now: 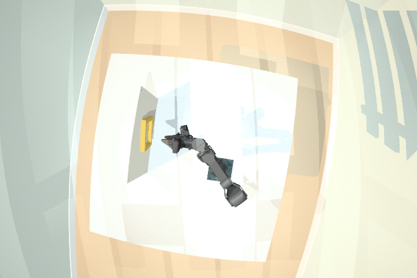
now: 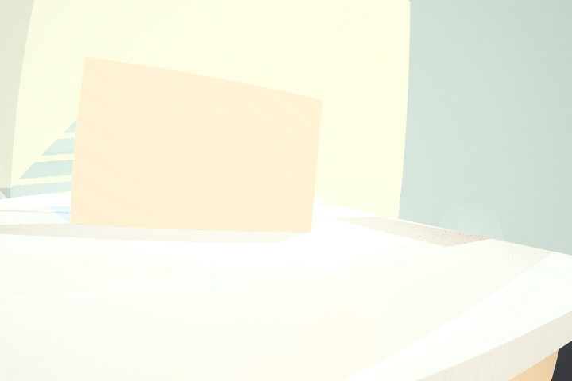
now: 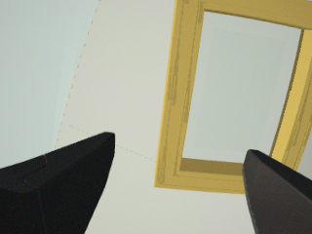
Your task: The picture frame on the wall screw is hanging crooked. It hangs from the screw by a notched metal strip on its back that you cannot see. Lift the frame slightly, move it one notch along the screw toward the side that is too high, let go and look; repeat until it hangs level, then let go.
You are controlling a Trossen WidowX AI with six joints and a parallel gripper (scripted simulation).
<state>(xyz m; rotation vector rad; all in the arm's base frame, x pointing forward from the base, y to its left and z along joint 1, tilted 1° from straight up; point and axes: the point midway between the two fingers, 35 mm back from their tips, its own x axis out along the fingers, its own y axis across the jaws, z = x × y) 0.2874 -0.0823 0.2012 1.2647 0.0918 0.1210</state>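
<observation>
The picture frame is 120 mm ahead of my gripper tip and 50 mm below it. Also, from my gripper tip: grey wall panel (120 mm ahead, 60 mm below, 20 mm to the left).
</observation>
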